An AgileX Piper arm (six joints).
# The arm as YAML. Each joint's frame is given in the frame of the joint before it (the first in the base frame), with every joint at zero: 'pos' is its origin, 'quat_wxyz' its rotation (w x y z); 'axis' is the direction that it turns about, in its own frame. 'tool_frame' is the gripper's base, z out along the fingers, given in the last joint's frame.
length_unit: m
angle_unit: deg
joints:
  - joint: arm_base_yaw
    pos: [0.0, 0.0, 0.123]
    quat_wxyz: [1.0, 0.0, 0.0, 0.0]
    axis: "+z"
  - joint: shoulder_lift
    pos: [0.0, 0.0, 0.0]
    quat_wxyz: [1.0, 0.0, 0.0, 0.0]
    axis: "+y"
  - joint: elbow
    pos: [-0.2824, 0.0, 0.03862]
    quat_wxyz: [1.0, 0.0, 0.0, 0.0]
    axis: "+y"
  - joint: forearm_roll
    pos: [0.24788, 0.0, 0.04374]
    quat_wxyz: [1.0, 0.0, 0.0, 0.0]
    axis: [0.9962, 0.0, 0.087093]
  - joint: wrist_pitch
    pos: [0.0, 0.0, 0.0]
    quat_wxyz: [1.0, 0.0, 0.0, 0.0]
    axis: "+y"
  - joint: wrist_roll
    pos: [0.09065, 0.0, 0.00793]
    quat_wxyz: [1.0, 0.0, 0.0, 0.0]
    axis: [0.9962, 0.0, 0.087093]
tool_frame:
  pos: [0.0, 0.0, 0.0]
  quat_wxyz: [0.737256, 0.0, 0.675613, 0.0]
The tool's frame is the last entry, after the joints.
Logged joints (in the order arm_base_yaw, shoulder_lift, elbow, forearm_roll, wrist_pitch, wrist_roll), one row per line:
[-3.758 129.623 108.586 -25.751 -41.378 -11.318]
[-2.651 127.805 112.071 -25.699 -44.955 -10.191]
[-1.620 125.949 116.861 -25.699 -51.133 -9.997]
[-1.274 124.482 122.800 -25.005 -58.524 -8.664]
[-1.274 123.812 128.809 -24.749 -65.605 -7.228]
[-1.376 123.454 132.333 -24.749 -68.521 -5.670]
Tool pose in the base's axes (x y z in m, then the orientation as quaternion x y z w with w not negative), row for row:
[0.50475 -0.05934 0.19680 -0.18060 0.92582 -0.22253 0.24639]
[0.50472 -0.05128 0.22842 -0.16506 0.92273 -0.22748 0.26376]
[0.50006 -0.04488 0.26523 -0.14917 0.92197 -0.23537 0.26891]
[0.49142 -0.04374 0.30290 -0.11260 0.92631 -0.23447 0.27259]
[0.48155 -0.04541 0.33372 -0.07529 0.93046 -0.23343 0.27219]
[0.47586 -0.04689 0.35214 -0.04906 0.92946 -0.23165 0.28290]
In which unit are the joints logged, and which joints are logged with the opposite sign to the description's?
The joints are logged in degrees. Opposite sign: elbow, wrist_pitch.
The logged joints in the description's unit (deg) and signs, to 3 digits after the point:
[-3.758 129.623 -108.586 -25.751 41.378 -11.318]
[-2.651 127.805 -112.071 -25.699 44.955 -10.191]
[-1.620 125.949 -116.861 -25.699 51.133 -9.997]
[-1.274 124.482 -122.800 -25.005 58.524 -8.664]
[-1.274 123.812 -128.809 -24.749 65.605 -7.228]
[-1.376 123.454 -132.333 -24.749 68.521 -5.670]

